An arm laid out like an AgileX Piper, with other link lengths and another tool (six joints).
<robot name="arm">
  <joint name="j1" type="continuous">
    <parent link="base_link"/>
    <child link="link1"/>
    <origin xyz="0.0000 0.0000 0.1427" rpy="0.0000 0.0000 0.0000"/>
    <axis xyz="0 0 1"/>
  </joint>
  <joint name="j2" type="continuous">
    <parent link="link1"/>
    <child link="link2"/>
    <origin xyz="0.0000 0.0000 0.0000" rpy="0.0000 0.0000 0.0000"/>
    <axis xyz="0 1 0"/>
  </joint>
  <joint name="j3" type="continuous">
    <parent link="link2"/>
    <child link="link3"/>
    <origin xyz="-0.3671 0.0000 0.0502" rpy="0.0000 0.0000 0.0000"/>
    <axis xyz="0 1 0"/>
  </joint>
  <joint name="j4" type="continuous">
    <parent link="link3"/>
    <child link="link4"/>
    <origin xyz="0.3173 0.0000 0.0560" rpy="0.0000 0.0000 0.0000"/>
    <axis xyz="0.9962 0 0.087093"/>
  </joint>
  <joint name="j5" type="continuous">
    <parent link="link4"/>
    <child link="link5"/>
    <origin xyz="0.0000 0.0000 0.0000" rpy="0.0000 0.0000 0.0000"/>
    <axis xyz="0 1 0"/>
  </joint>
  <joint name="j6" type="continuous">
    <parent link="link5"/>
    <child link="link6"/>
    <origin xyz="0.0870 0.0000 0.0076" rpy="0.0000 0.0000 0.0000"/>
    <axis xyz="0.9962 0 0.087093"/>
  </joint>
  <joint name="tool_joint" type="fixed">
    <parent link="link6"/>
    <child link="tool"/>
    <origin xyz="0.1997 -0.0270 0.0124" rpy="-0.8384 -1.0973 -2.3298"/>
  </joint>
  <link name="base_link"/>
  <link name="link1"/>
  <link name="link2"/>
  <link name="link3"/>
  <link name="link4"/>
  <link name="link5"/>
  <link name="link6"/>
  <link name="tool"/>
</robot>
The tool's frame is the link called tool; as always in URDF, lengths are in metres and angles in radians. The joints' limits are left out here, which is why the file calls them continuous.
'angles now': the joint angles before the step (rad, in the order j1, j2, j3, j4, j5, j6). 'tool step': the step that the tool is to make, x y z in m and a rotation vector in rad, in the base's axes. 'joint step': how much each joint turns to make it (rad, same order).
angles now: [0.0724, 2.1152, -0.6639, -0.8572, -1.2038, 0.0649]
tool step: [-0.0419, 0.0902, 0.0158, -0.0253, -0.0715, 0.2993]
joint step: [0.1131, -0.0010, -0.0851, -0.1976, 0.0001, 0.0240]
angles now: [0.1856, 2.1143, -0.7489, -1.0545, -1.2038, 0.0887]
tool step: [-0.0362, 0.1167, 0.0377, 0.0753, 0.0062, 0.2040]
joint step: [0.2183, 0.0061, -0.1493, -0.0156, 0.0062, 0.1525]
